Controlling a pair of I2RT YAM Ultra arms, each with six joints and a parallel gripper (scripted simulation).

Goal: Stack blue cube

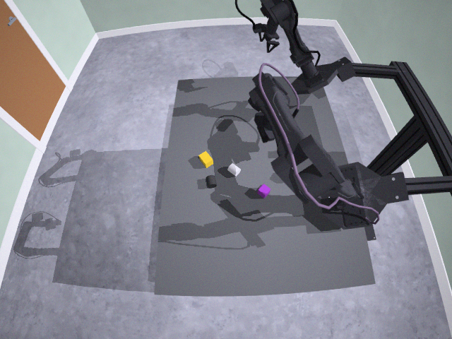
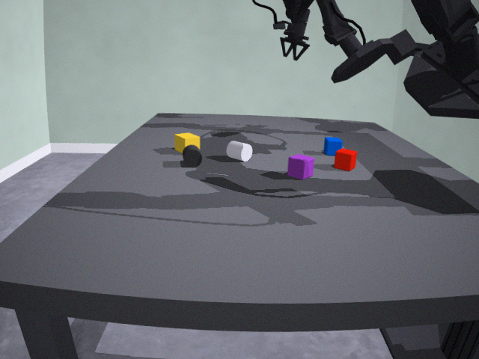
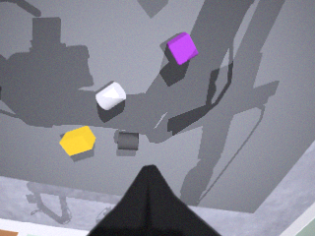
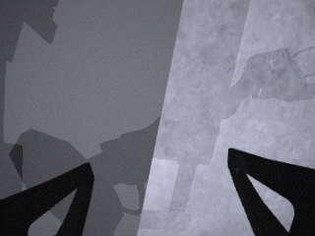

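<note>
My left hand is 300 mm above the blue cube, 140 mm to the left of it and 140 mm past it. Also, from my left hand: purple cube: 300 mm below, 60 mm to the left, 20 mm behind; then white cylinder: 300 mm below, 100 mm ahead, 60 mm to the right; then red cube: 300 mm below, 140 mm behind, 10 mm to the right.
</note>
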